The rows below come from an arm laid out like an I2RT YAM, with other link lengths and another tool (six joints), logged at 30 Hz.
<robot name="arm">
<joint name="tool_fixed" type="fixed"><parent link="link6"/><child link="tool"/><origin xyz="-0.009 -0.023 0.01" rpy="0 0.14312 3.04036"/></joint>
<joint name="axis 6" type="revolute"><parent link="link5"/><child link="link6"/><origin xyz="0.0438 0 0.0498" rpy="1.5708 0 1.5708"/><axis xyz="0 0 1"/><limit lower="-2.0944" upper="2.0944"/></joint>
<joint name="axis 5" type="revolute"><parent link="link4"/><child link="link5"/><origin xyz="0.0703 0.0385 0.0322" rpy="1.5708 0 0"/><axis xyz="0 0 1"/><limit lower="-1.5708" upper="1.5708"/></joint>
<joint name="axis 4" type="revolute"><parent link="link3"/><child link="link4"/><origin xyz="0.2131 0.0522 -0.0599" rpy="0 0 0"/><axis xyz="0 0 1"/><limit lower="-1.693" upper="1.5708"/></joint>
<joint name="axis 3" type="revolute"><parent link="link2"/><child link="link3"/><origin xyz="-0.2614 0 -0.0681" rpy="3.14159 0 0"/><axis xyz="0 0 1"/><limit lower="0" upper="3.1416"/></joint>
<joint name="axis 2" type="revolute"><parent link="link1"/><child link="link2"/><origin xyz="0.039 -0.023 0.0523" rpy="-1.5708 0 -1.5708"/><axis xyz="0 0 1"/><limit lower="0" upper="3.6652"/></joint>
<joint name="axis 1" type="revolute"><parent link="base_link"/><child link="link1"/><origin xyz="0 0 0.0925" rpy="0 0 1.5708"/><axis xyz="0 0 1"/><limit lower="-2.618" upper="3.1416"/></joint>
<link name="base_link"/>
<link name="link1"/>
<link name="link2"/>
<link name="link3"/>
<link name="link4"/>
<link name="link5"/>
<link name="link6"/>
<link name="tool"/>
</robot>
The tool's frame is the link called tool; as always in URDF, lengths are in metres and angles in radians.
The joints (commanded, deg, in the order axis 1, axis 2, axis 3, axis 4, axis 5, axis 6), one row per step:
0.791 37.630 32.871 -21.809 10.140 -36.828
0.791 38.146 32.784 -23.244 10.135 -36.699
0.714 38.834 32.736 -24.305 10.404 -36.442
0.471 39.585 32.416 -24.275 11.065 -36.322
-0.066 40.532 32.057 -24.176 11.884 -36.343
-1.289 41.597 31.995 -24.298 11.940 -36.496
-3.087 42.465 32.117 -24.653 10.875 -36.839
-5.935 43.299 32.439 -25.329 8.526 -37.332
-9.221 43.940 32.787 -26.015 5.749 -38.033
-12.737 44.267 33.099 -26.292 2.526 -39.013
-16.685 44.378 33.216 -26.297 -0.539 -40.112
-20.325 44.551 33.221 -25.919 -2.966 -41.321
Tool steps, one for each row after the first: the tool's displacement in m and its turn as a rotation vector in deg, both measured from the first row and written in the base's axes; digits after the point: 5 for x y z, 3 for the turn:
-0.00022 -0.00003 -0.00441 0.087 2.017 -0.054
0.00031 -0.00054 -0.00818 0.158 3.769 -0.490
0.00201 -0.00183 -0.01161 -0.066 4.782 -1.370
0.00412 -0.00404 -0.01565 -0.486 5.987 -2.609
0.00629 -0.00733 -0.01869 -0.594 7.272 -3.798
0.00769 -0.01107 -0.02064 -0.217 8.443 -4.497
0.00850 -0.01641 -0.02184 0.851 9.676 -5.071
0.00854 -0.02249 -0.02240 2.094 10.638 -5.617
0.00800 -0.02869 -0.02160 3.340 10.824 -5.865
0.00663 -0.03610 -0.02087 4.393 10.616 -6.611
0.00544 -0.04338 -0.02035 4.911 10.208 -7.531

